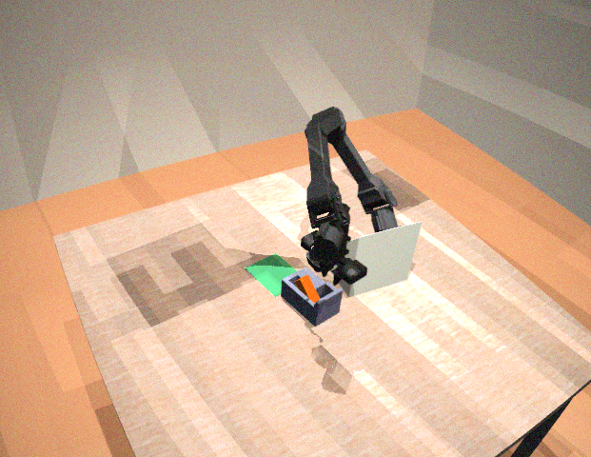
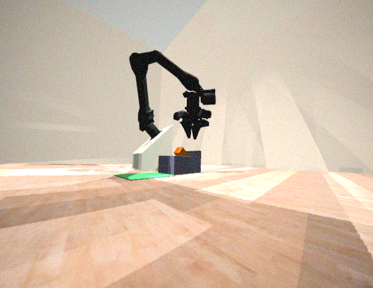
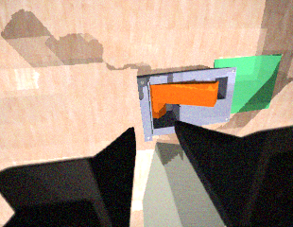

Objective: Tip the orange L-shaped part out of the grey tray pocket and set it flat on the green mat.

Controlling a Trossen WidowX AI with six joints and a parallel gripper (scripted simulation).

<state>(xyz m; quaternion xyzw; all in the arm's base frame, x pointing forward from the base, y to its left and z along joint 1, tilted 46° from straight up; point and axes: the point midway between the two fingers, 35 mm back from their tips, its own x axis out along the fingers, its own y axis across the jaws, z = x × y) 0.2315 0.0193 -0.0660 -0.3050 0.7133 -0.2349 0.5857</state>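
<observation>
My gripper tip is 100 mm above the orange L-shaped part and 40 mm to the left of it. Also, from my gripper tip: green mat 220 mm to the right, 160 mm below, 30 mm ahead.
</observation>
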